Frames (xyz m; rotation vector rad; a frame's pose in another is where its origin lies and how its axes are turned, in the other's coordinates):
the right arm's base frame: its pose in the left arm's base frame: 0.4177 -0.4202 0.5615 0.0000 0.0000 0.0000
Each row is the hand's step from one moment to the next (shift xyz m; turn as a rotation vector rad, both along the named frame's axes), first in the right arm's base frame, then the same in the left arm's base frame.
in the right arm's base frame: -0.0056 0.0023 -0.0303 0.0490 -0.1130 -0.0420
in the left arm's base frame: -0.0056 0.0023 -0.0303 0.0490 -0.1130 -0.0420
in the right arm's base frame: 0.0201 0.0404 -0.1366 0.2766 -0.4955 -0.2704
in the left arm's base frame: 0.0201 0.0404 -0.1366 0.2766 -0.4955 -0.2704
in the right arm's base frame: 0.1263 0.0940 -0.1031 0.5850 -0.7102 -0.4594
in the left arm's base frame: 0.1263 0.0940 -0.1031 0.5850 -0.7102 -0.4594
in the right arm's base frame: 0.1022 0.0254 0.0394 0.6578 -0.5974 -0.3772
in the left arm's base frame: 0.1022 0.0254 0.0394 0.6578 -0.5974 -0.3772
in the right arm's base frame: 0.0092 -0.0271 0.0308 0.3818 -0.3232 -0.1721
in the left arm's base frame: 0.0092 -0.0271 0.0308 0.3818 -0.3232 -0.1721
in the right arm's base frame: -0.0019 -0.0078 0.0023 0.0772 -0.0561 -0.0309
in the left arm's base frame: -0.0019 -0.0078 0.0023 0.0772 -0.0561 -0.0309
